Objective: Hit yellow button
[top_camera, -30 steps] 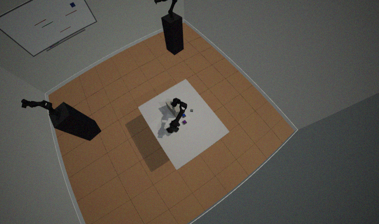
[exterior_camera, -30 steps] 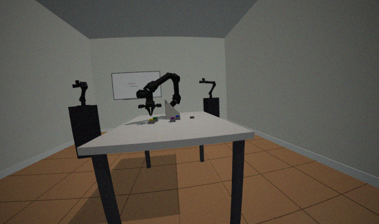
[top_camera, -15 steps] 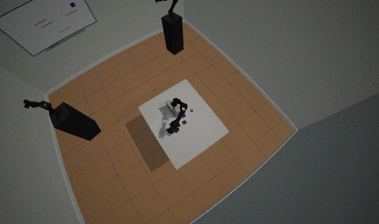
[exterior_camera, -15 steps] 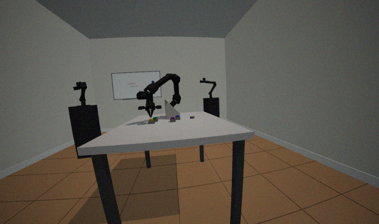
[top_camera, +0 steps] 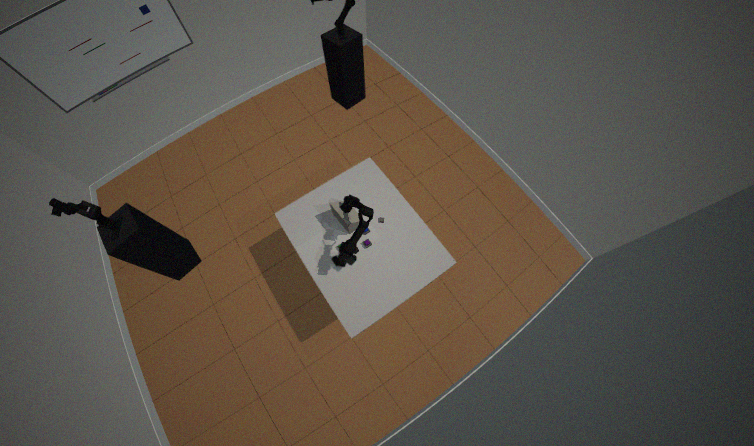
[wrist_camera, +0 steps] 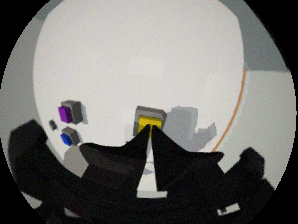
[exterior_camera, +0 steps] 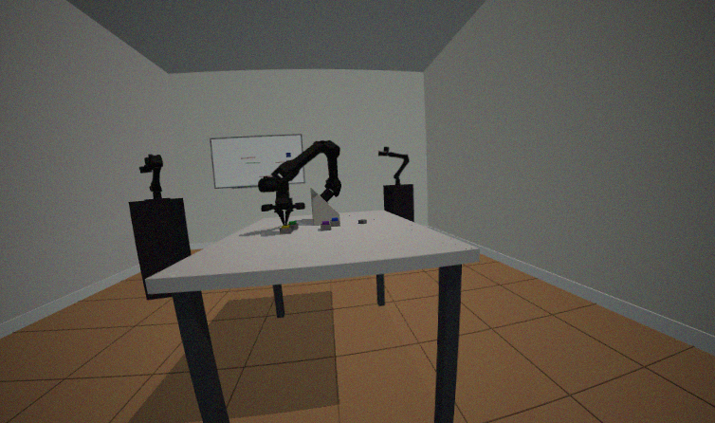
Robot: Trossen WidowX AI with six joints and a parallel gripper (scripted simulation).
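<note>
The yellow button is 1 cm below my gripper tip. Round my gripper tip: blue button: 25 cm to the left, 7 cm behind; green button: 9 cm behind, 3 cm to the left; purple button: 19 cm to the left, 1 cm ahead.
</note>
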